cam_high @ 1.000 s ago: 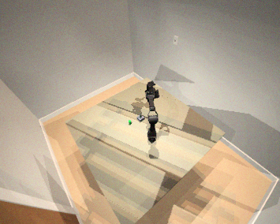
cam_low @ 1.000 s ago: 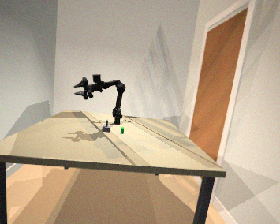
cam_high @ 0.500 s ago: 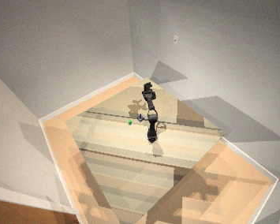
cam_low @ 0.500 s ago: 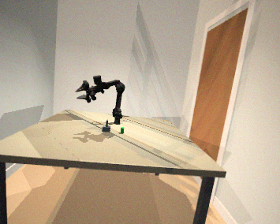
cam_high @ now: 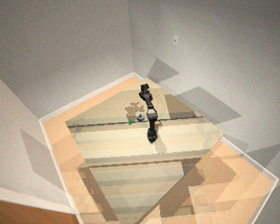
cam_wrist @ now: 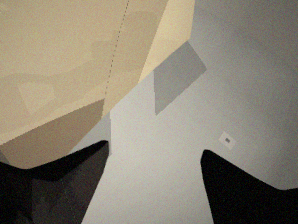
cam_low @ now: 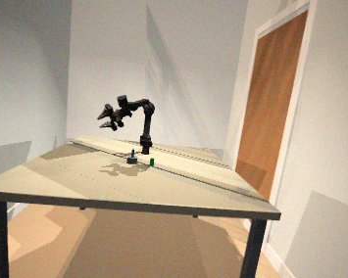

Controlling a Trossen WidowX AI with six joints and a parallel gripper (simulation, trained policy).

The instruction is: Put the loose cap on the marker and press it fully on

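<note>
The green cap is 35 cm to the left of my gripper tip, 23 cm below it and 6 cm behind it. Also, from my gripper tip: holder block 23 cm below, 21 cm to the left, 9 cm behind.
</note>
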